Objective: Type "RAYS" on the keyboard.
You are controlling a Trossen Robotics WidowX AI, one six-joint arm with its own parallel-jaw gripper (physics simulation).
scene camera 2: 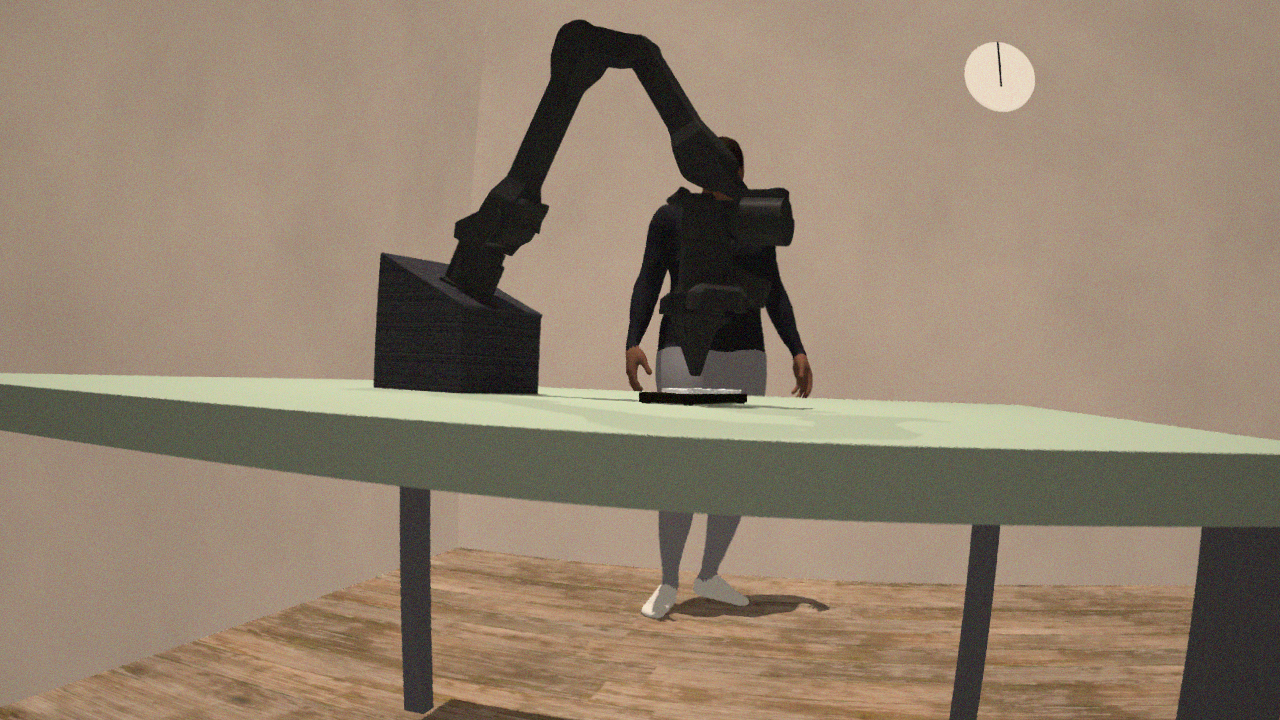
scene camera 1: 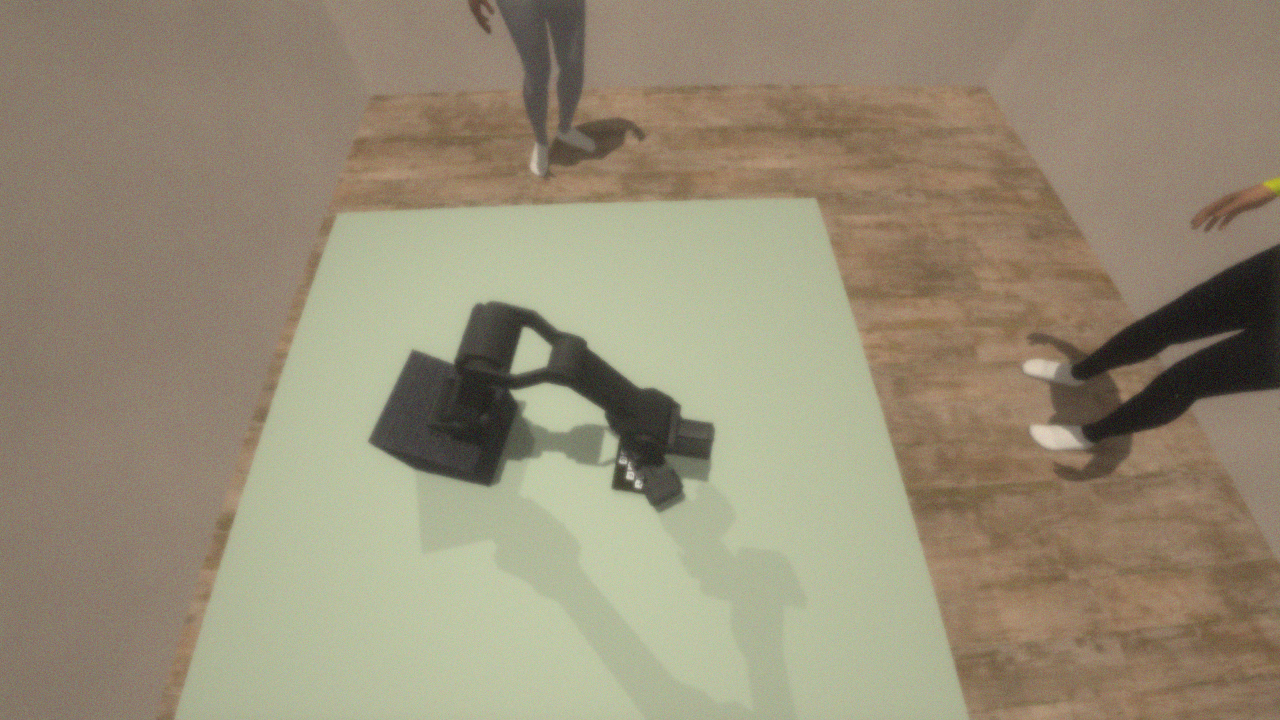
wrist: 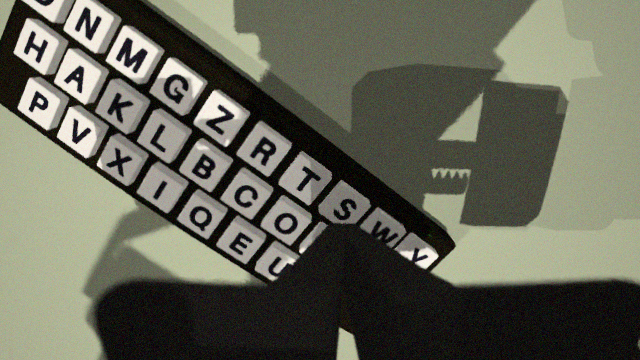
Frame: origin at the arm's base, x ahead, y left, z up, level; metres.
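Where they show: gripper, fingertip midpoint: [scene camera 2: 695, 375] [scene camera 1: 640, 462] [wrist: 340, 236]; arm's base, link origin: [scene camera 2: 466, 287] [scene camera 1: 448, 416].
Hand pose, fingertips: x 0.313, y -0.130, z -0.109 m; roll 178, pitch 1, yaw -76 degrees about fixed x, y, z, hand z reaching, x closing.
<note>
Each offset is from my fingertips to the top centre of the thing.
The black keyboard {0.003 m ahead, 0.049 m left, 0.016 m down} [scene camera 1: 629, 484] [scene camera 2: 651, 398] [wrist: 310, 135] with white letter keys lies flat on the table. In the wrist view it runs diagonally from upper left to lower right. The R key {0.017 m ahead, 0.033 m left, 0.016 m down} [wrist: 264, 150] and S key {0.003 m ahead, 0.001 m right, 0.016 m down} [wrist: 343, 207] are in its upper row, the A key {0.026 m ahead, 0.105 m left, 0.016 m down} [wrist: 76, 77] is at the left in the middle row, and the Y key {0.011 m back, 0.036 m right, 0.016 m down} [wrist: 419, 256] is at the right end, partly cut off by a finger. My gripper [scene camera 2: 696, 371] [wrist: 340, 236] is shut and empty, with its tips a little above the keyboard. In the wrist view the fingers hide keys below S. Scene camera 1 does not show the tips.
The arm's dark base block [scene camera 1: 429, 420] [scene camera 2: 456, 349] stands on the pale green table [scene camera 1: 554, 250] [scene camera 2: 268, 411], left of the keyboard. One person [scene camera 1: 559, 62] [scene camera 2: 662, 241] stands behind the table. Another person [scene camera 1: 1181, 331] stands to the right in scene camera 1.
</note>
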